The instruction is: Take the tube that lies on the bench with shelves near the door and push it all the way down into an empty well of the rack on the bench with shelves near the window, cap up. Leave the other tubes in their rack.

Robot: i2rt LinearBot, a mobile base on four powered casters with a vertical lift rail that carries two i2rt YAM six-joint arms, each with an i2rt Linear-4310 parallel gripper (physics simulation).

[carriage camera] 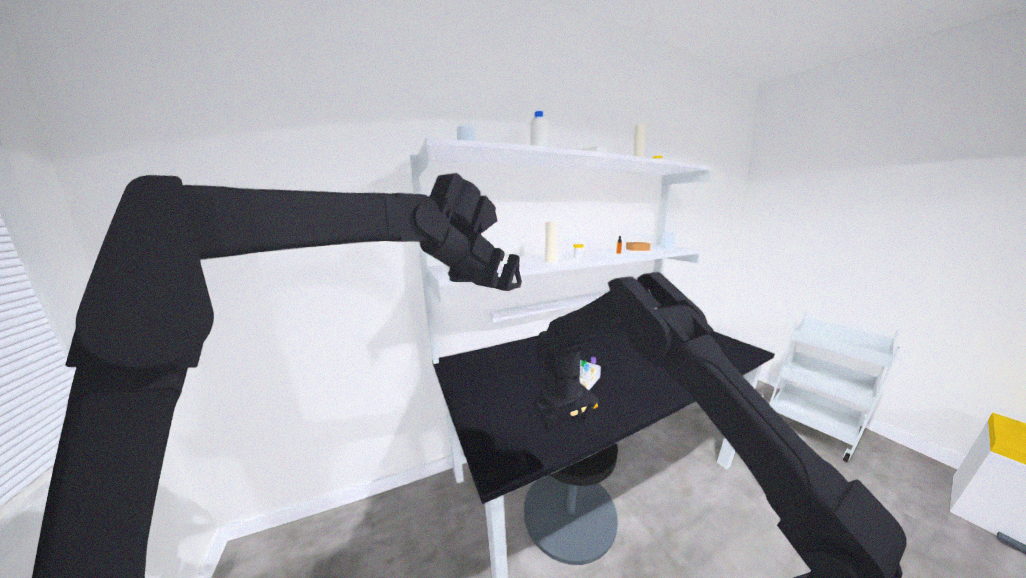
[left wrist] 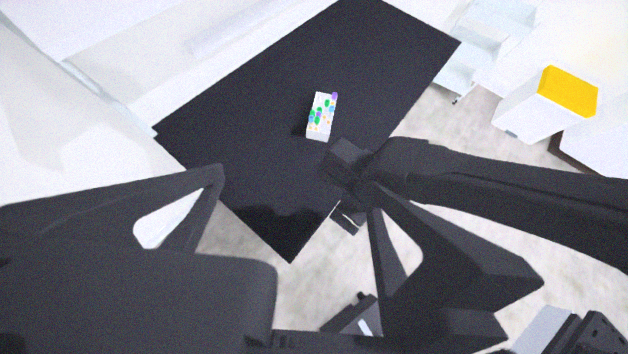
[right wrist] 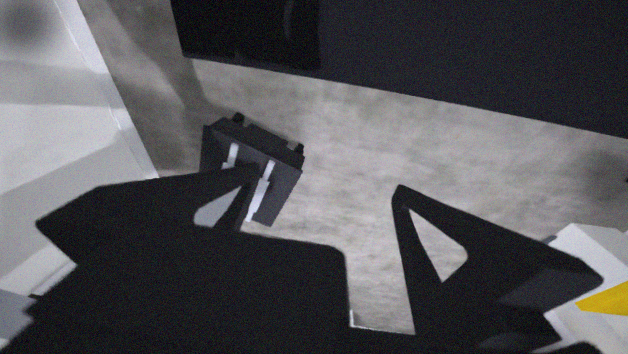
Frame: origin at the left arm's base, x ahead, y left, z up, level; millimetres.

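Seen in the pictures: left gripper, fingertip midpoint: (carriage camera: 500,281) (left wrist: 297,180); right gripper, fingertip midpoint: (carriage camera: 565,426) (left wrist: 351,209) (right wrist: 327,181).
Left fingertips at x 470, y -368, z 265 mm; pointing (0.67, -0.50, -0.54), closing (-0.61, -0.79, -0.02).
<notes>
A point is followed by its place in that frame.
A white rack (carriage camera: 590,374) (left wrist: 321,117) with several green, blue and purple caps and orange spots stands on the black bench (carriage camera: 495,391) {x 840, y -349, z -278 mm} (left wrist: 395,60) {x 963, y -1252, z -278 mm}, which has shelves. My left gripper (carriage camera: 506,264) {x 470, y -368, z 265 mm} (left wrist: 297,180) {x 470, y -368, z 265 mm} is open and empty, high above the bench's left part. My right gripper (carriage camera: 567,409) {x 442, y -513, z -105 mm} (right wrist: 327,181) {x 442, y -513, z -105 mm} is open, with grey floor showing between its fingers; in the carriage view it covers part of the rack. Small yellow and orange spots beside it are too small to identify. A tube lying on a bench does not show in these views.
Above the bench are two white shelves (carriage camera: 574,155) {x 1046, y -705, z 617 mm} with bottles and small containers. A stool (carriage camera: 570,527) {x 734, y -663, z -1010 mm} stands under the bench's front. A white cart (carriage camera: 847,337) {x 1105, y -2624, z -375 mm} and a yellow-topped white cabinet (carriage camera: 987,477) {x 385, y -2622, z -773 mm} (left wrist: 525,112) {x 327, y -2646, z -806 mm} stand at the right. A dark box (right wrist: 280,195) shows below.
</notes>
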